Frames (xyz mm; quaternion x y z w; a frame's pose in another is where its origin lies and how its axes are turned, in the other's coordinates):
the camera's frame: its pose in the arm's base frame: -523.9 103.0 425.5 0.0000 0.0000 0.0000 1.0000
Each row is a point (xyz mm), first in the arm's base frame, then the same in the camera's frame.
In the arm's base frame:
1: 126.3 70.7 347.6
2: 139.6 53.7 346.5
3: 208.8 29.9 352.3
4: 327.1 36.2 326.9
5: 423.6 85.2 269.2
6: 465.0 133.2 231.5
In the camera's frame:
1: 650.2 -32.3 -77.9
2: 663.5 -49.3 -79.0
3: 732.7 -73.1 -73.2
4: 851.0 -66.8 -98.6
5: 947.5 -17.8 -156.3
6: 988.9 30.2 -194.0

